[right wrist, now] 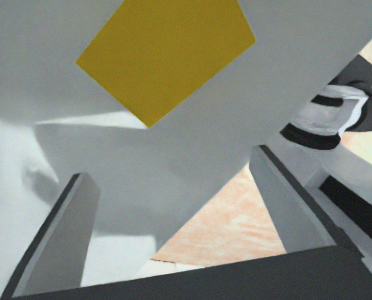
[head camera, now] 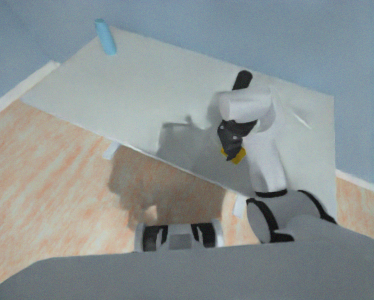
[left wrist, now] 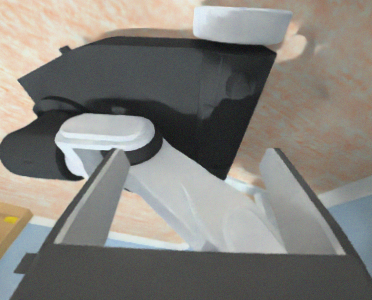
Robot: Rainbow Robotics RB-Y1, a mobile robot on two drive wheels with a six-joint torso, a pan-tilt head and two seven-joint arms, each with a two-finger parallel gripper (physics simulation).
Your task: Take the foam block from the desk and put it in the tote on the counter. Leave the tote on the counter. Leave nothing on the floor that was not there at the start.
The pictures show: my left gripper, my right gripper, a yellow foam block and a white desk.
